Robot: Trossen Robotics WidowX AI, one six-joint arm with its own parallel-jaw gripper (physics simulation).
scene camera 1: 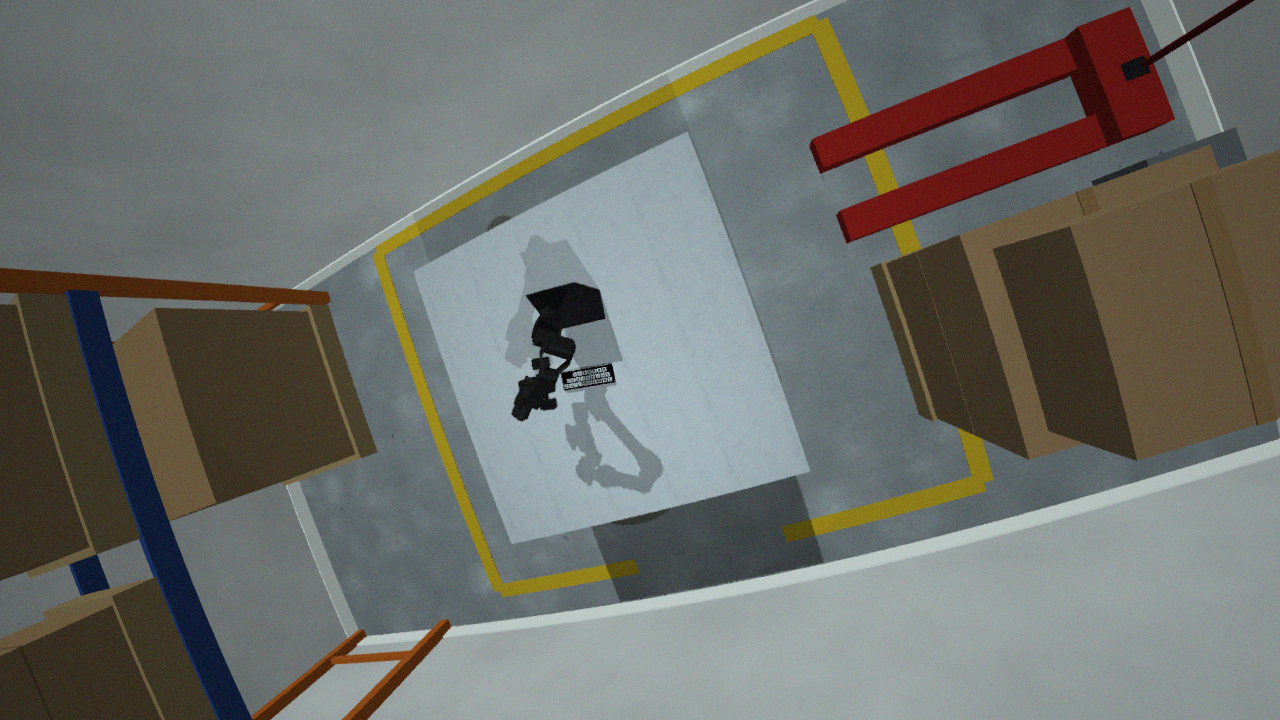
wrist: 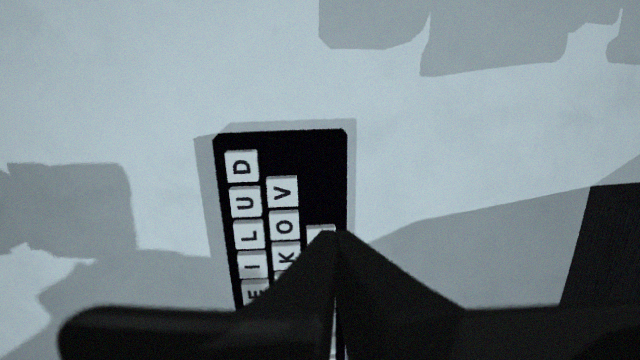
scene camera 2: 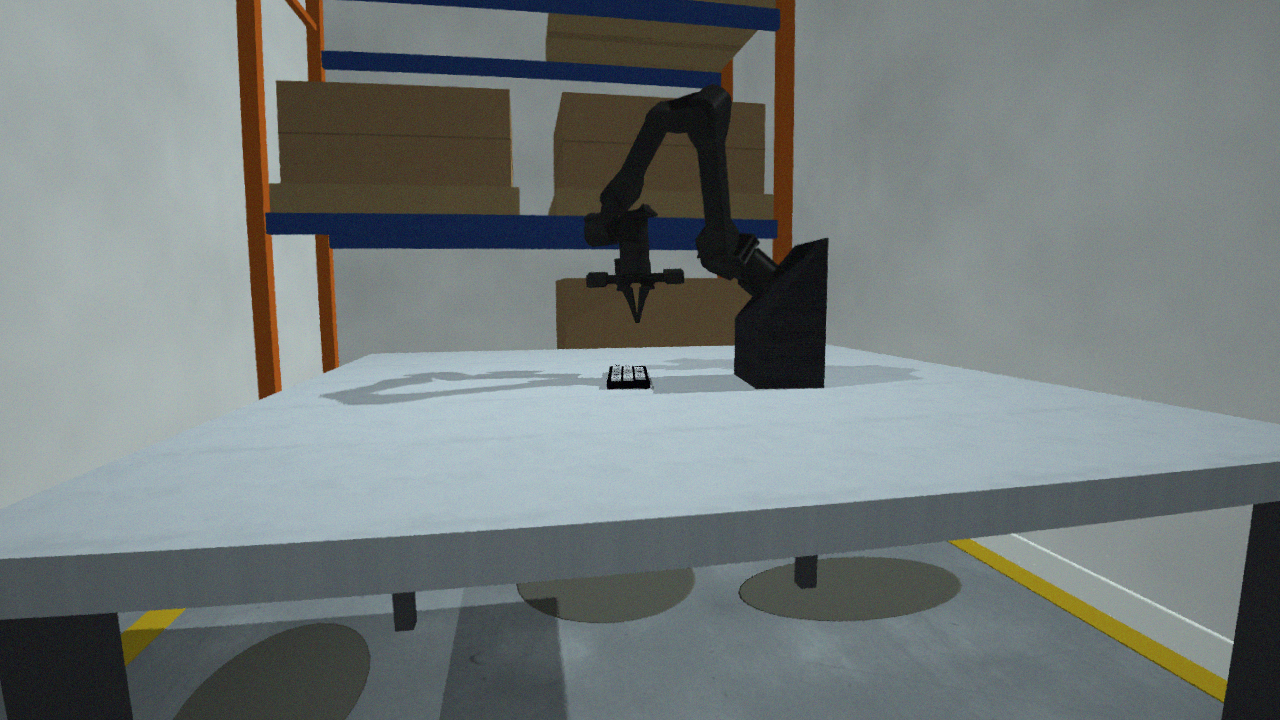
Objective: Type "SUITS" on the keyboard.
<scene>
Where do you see a black keyboard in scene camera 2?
617,379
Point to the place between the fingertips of my gripper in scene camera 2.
637,323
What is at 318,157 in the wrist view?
A black keyboard.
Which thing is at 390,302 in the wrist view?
My gripper.
</scene>
